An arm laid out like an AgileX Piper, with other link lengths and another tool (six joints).
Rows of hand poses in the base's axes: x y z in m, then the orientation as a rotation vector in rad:
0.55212, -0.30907, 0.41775, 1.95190, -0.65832, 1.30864
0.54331, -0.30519, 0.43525, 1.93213, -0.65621, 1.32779
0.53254, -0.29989, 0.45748, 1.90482, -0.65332, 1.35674
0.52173, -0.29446, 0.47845, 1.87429, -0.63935, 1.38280
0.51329, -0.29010, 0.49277, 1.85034, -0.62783, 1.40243
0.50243, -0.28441, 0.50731, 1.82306, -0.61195, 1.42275
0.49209, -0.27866, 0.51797, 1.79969, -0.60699, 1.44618
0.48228, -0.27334, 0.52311, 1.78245, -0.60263, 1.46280
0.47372, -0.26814, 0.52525, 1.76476, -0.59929, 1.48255
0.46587, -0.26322, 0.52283, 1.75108, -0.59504, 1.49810
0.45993, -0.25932, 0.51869, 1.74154, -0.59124, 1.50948
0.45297, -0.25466, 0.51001, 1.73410, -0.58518, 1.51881
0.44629, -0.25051, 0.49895, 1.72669, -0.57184, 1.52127
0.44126, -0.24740, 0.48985, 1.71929, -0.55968, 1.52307
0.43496, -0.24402, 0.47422, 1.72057, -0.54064, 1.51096
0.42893, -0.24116, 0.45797, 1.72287, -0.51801, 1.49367
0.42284, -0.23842, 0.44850, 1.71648, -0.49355, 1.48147
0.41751, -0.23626, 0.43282, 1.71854, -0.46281, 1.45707
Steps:
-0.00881, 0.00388, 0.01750, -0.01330, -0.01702, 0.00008
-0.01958, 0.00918, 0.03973, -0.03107, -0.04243, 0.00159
-0.03039, 0.01461, 0.06070, -0.05734, -0.06338, 0.00564
-0.03883, 0.01897, 0.07502, -0.07816, -0.07927, 0.00891
-0.04969, 0.02466, 0.08956, -0.10350, -0.09531, 0.01322
-0.06003, 0.03041, 0.10022, -0.11932, -0.11606, 0.01589
-0.06984, 0.03573, 0.10536, -0.13134, -0.13079, 0.01800
-0.07840, 0.04093, 0.10750, -0.14245, -0.14819, 0.02107
-0.08625, 0.04585, 0.10508, -0.15179, -0.16138, 0.02450
-0.09219, 0.04975, 0.10094, -0.15859, -0.17072, 0.02761
-0.09915, 0.05441, 0.09226, -0.16547, -0.17738, 0.03183
-0.10583, 0.05856, 0.08120, -0.17758, -0.17710, 0.03620
-0.11086, 0.06167, 0.07210, -0.18914, -0.17673, 0.03971
-0.11716, 0.06505, 0.05647, -0.20085, -0.16218, 0.04371
-0.12319, 0.06791, 0.04022, -0.21465, -0.14260, 0.04751
-0.12928, 0.07065, 0.03075, -0.23465, -0.12841, 0.05091
-0.13461, 0.07281, 0.01507, -0.25397, -0.10130, 0.05560

